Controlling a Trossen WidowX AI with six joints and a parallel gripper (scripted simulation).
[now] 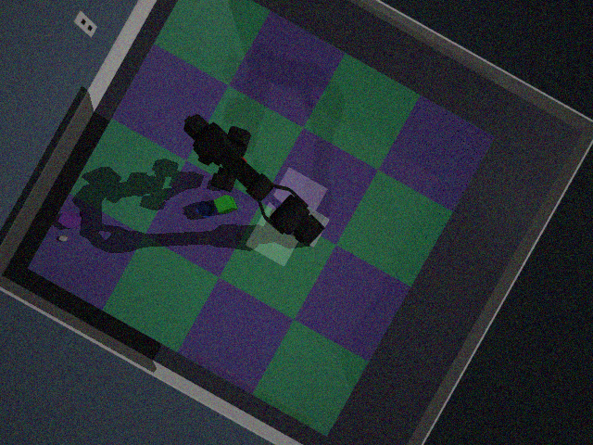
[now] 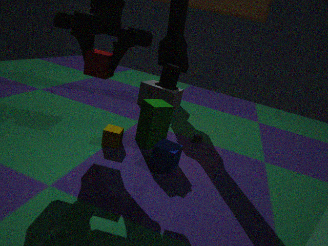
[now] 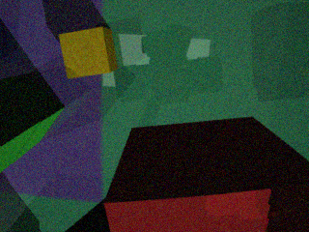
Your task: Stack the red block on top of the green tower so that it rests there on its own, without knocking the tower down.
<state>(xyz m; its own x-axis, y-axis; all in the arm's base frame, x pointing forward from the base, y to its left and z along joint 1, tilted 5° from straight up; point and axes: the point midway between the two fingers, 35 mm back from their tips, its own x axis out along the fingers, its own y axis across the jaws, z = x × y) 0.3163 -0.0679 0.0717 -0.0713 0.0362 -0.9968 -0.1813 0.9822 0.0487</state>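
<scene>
My gripper tip is 5 cm short of the blue block, 19 cm to the right of it and 10 cm above it. Also, from my gripper tip: red block: 2 cm above; then small yellow block: 4 cm ahead, 7 cm to the left, 11 cm below.
</scene>
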